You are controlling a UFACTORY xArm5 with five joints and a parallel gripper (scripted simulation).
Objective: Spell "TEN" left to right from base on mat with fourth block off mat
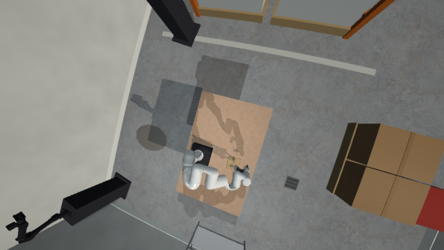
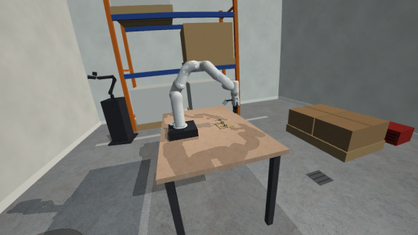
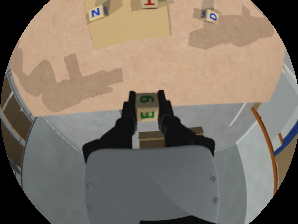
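Right now the tan mat is 120 mm behind my hand, 50 mm to the right of it and 120 mm below it.
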